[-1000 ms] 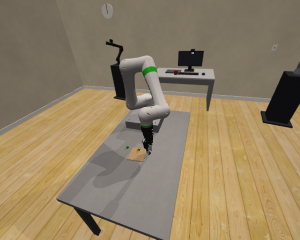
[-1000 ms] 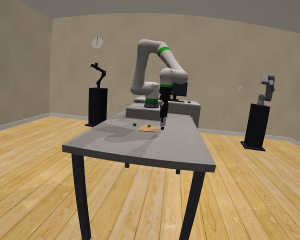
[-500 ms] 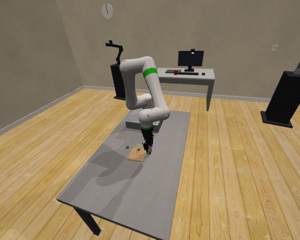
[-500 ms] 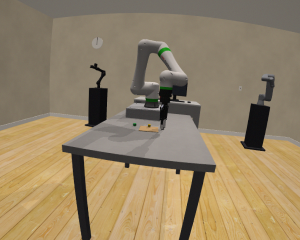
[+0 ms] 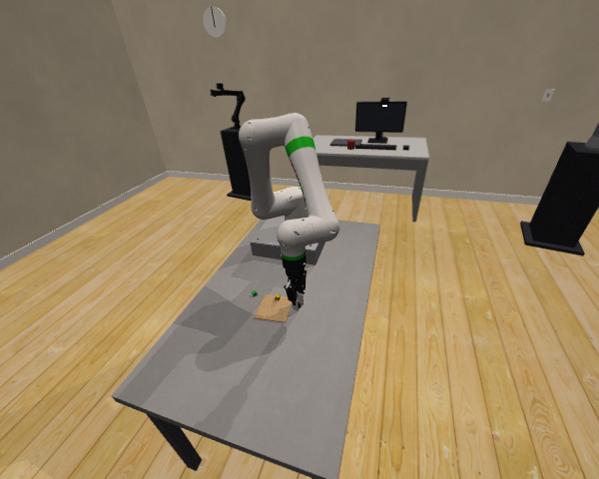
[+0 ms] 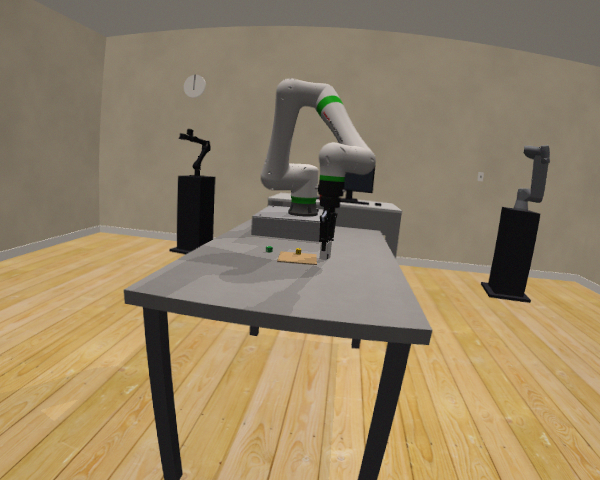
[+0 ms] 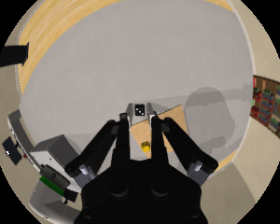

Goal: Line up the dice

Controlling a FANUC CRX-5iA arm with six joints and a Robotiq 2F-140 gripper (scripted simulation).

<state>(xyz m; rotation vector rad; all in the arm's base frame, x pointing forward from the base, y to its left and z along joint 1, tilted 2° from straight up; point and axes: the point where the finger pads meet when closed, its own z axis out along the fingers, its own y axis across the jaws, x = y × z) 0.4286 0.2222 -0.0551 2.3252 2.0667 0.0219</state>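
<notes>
Right now my hand is 20 mm above the black die. The rest, counted from my hand: tan mat (90 mm to the right, 50 mm ahead, 30 mm below); green die (220 mm to the right, 20 mm below, 20 mm ahead); yellow die (110 mm to the right, 20 mm below).
</notes>
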